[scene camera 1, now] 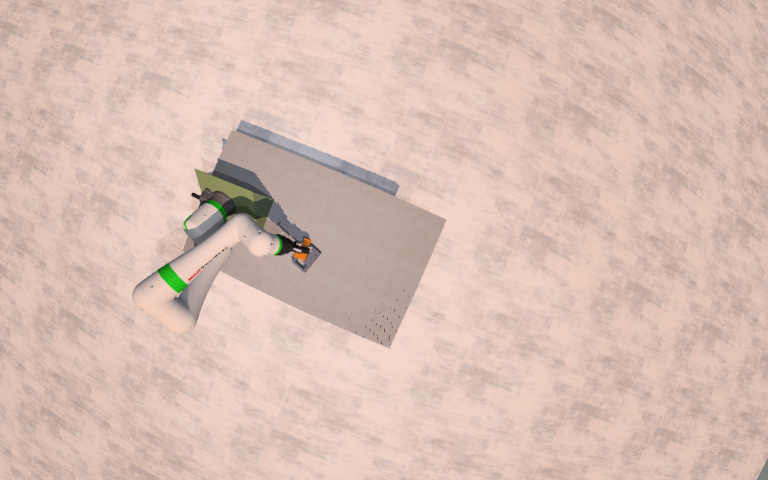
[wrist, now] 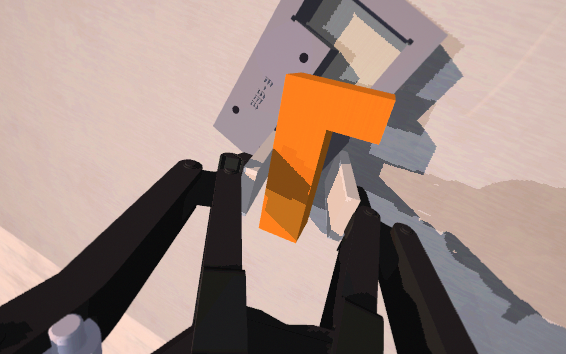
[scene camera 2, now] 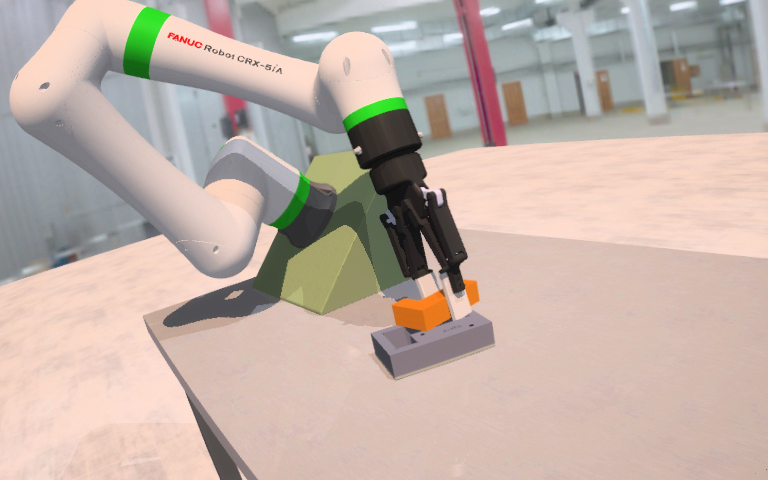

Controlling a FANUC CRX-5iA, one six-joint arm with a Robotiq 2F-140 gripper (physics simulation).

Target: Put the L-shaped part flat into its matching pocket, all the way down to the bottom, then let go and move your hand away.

Scene:
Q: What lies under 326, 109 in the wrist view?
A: An orange L-shaped part.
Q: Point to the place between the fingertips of my gripper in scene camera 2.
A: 451, 319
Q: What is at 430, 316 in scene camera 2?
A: An orange L-shaped part.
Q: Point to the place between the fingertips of my gripper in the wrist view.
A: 304, 158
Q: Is my gripper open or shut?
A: Part open.

